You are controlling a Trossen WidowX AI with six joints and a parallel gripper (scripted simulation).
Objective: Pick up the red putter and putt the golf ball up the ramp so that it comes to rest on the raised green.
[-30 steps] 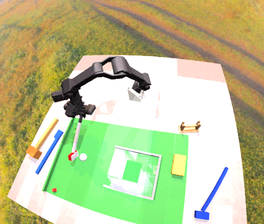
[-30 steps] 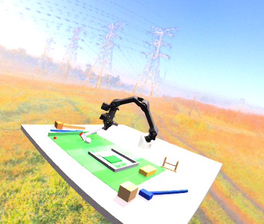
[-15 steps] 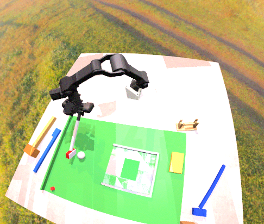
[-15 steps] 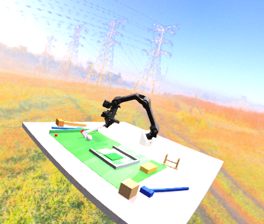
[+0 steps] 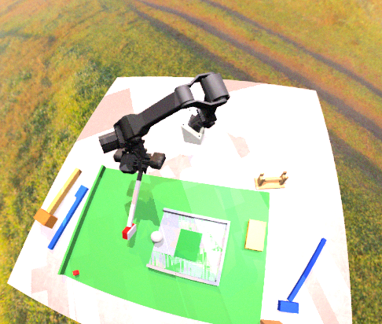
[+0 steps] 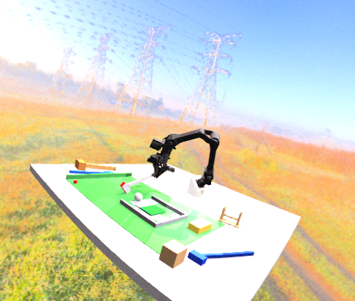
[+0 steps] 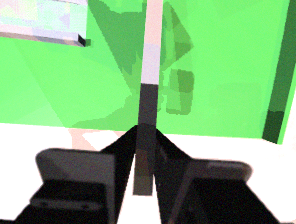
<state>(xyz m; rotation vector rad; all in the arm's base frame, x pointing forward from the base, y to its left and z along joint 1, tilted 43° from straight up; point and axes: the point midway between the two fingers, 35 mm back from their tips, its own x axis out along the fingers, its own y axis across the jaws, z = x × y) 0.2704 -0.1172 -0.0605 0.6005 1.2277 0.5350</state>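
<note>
Now: gripper tip 110 mm short of the red putter, 10 mm to the right of it and 10 mm above it. From my gripper tip the other things lie so: yellow block: 450 mm to the left, 110 mm ahead, 60 mm below; then white golf ball: 210 mm ahead, 120 mm to the left, 50 mm below; then small red marker: 440 mm ahead, 140 mm to the right, 70 mm below.
</note>
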